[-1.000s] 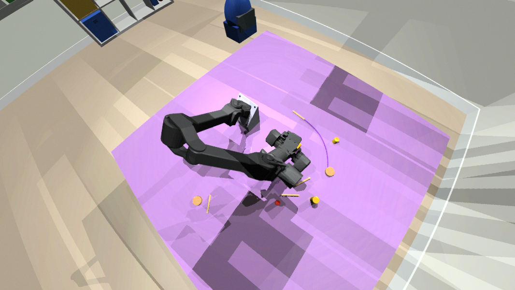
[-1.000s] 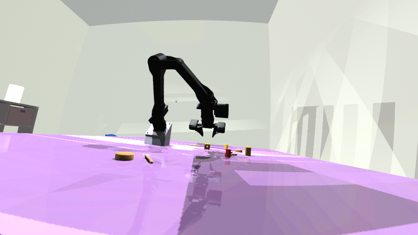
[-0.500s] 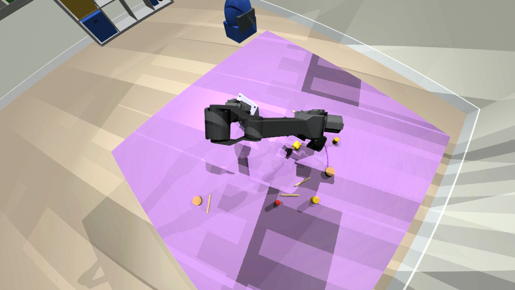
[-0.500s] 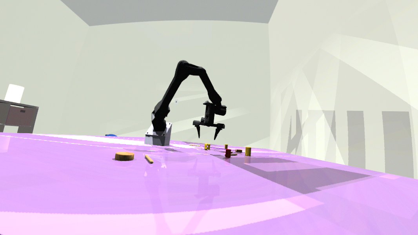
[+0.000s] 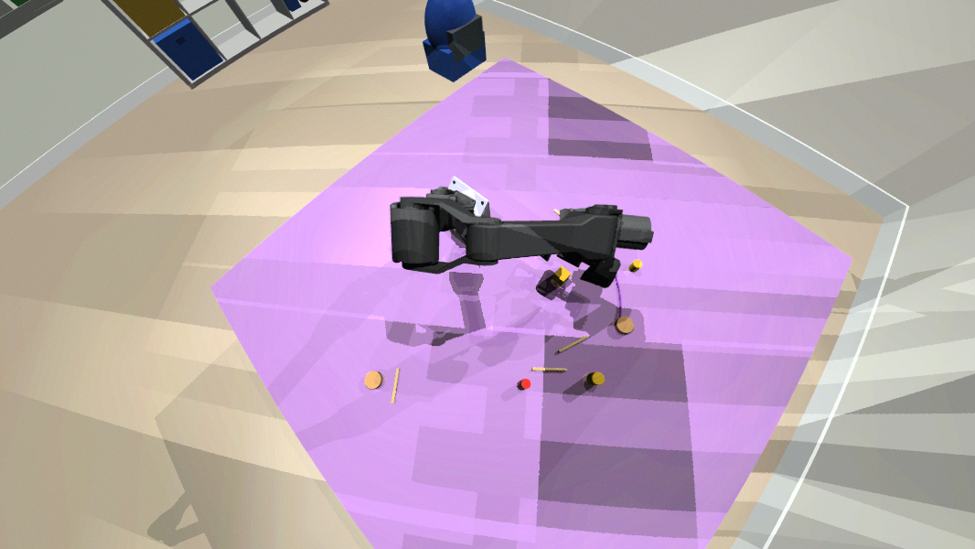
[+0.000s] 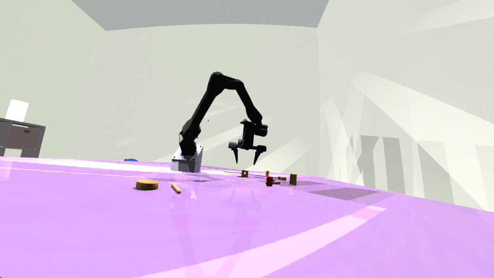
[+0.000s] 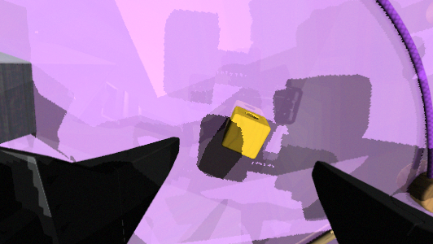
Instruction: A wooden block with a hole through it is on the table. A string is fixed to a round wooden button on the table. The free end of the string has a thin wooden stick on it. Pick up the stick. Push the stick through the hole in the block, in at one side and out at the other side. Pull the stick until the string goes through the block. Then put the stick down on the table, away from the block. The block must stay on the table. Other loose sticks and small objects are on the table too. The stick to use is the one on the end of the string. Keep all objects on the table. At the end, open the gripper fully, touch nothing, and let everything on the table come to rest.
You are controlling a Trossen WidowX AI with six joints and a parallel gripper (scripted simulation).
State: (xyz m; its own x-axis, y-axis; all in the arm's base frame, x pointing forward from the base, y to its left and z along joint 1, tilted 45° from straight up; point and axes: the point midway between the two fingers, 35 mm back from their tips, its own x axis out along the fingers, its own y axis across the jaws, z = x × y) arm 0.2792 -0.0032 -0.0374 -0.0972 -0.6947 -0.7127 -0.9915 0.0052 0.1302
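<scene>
My gripper tip is now 40 mm above the yellow wooden block. Round my gripper tip: thin stick 70 mm behind, 150 mm to the left, 60 mm below; then red piece 70 mm ahead, 260 mm to the right, 40 mm below.
</scene>
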